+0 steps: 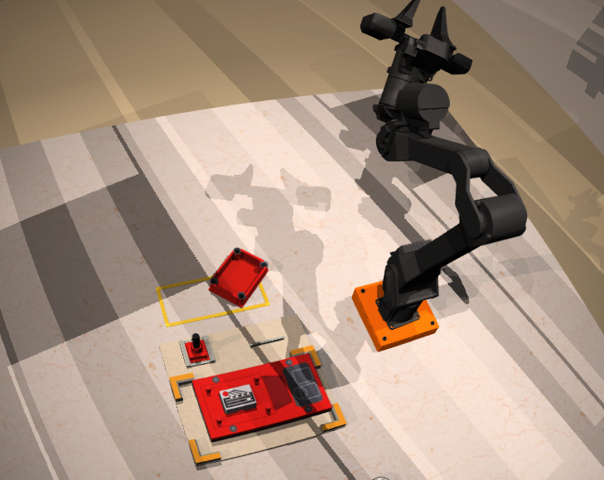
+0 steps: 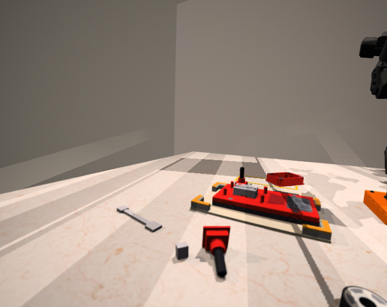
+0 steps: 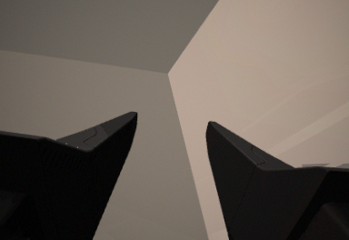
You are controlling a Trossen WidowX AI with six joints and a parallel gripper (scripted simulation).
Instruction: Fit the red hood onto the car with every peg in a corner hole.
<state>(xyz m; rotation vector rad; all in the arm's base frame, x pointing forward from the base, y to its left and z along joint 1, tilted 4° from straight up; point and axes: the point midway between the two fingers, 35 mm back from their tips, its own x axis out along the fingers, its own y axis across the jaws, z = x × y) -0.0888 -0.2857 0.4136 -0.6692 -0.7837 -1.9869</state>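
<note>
The red hood is 340 mm ahead of my gripper tip, 110 mm to the left of it and 480 mm below it. Round my gripper tip: grey bar: 600 mm ahead, 500 mm to the left, 480 mm below; grey engine block: 430 mm ahead, 340 mm to the left, 460 mm below; jig: 410 mm ahead, 330 mm to the left, 470 mm below.
</note>
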